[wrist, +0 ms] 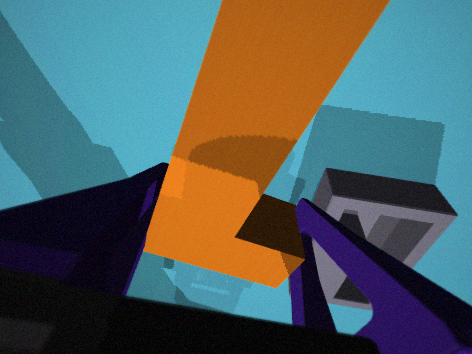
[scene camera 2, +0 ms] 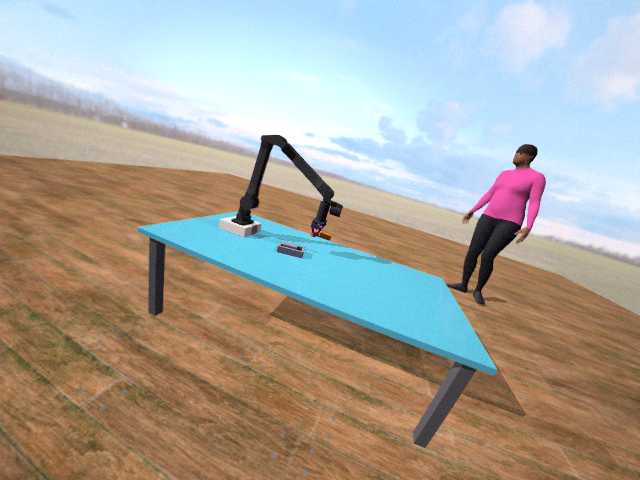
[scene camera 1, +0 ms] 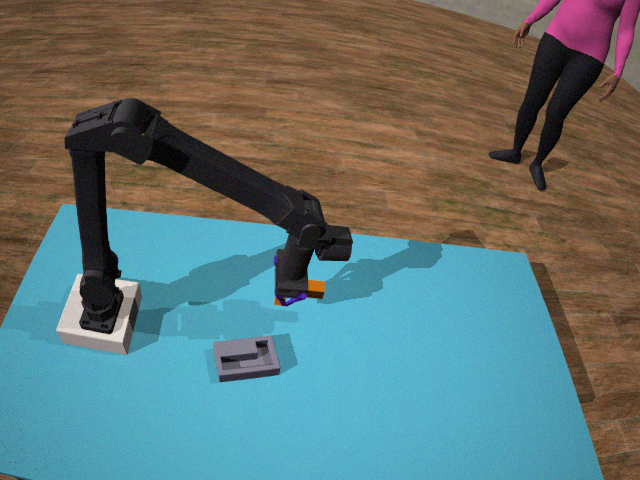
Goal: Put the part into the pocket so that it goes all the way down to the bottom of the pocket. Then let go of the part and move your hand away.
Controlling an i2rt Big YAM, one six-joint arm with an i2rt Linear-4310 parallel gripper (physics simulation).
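Frame: origin at the arm's base, x left, y down, z back, level; millimetres.
Where they show: gripper, fingertip midpoint: (wrist: 233, 192) (scene camera 2: 315, 235) (scene camera 1: 284, 293); arm's base, origin of the base link: (scene camera 2: 242, 222) (scene camera 1: 102, 311).
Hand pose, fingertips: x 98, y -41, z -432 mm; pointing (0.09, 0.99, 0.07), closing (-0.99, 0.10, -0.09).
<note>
Things, the pixels of their top centre, and the offset from my fingertips. Level surfaces: height alone.
- orange L-shaped block, middle of its top: (wrist: 270, 180) (scene camera 1: 300, 288) (scene camera 2: 321, 232) dx -2, dy -30, dz -34 mm
- grey block, middle of its top: (wrist: 358, 263) (scene camera 1: 245, 354) (scene camera 2: 291, 246) dx -140, dy +62, dz +73 mm
- blue table, its level: dy +98 mm
The part is an orange L-shaped block (scene camera 1: 316, 289) (scene camera 2: 324, 236) (wrist: 215, 215). My gripper (scene camera 1: 289, 298) (scene camera 2: 316, 231) (wrist: 233, 192) is shut on it near its short-leg end, and the long leg reaches away past the fingers. The part hangs above the table, apart from the grey pocket block. The grey block (scene camera 1: 248, 373) (scene camera 2: 291, 251) (wrist: 385, 192) lies on the table, nearer to scene camera 1 than the gripper and a little to the left there. Its L-shaped pocket (scene camera 1: 253, 362) opens upward and holds no part. In the wrist view the right finger hides some of the block.
The blue table (scene camera 1: 413, 361) (scene camera 2: 361, 294) carries the arm's white base (scene camera 1: 93, 338) (scene camera 2: 240, 227) at the left. The arm's shadow falls across the table. A person in a pink top (scene camera 1: 584, 28) (scene camera 2: 509, 193) stands on the wooden floor beyond the table.
</note>
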